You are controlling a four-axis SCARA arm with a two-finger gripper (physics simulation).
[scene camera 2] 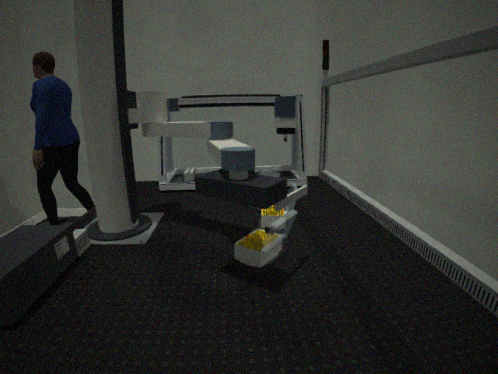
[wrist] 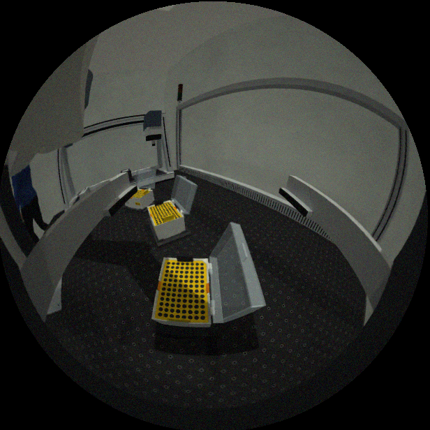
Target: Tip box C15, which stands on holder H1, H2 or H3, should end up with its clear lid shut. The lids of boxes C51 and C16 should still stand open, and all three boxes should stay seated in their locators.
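The nearest tip box (scene camera 2: 257, 254) (wrist: 182, 291) has yellow tips, and its clear lid (wrist: 237, 275) stands open on the right. A middle tip box (scene camera 2: 272, 218) (wrist: 168, 229) also has its clear lid (wrist: 185, 194) standing open. A far tip box (wrist: 143, 201) is partly behind the left finger in the wrist view; its lid is hard to make out. Box labels are unreadable, so I cannot tell which is C15. My gripper (wrist: 209, 177) is open and empty, fingers wide apart, above and beyond the nearest box. In the scene view its body hides the far box.
A gantry frame (scene camera 2: 298, 135) (wrist: 167, 145) stands at the back. A guard rail (scene camera 2: 415, 56) (wrist: 290, 83) runs along the right wall. The arm's column (scene camera 2: 102, 125) stands left, beside a dark conveyor-like unit (scene camera 2: 30, 260). A person in blue (scene camera 2: 52, 110) (wrist: 24, 187) is at the left.
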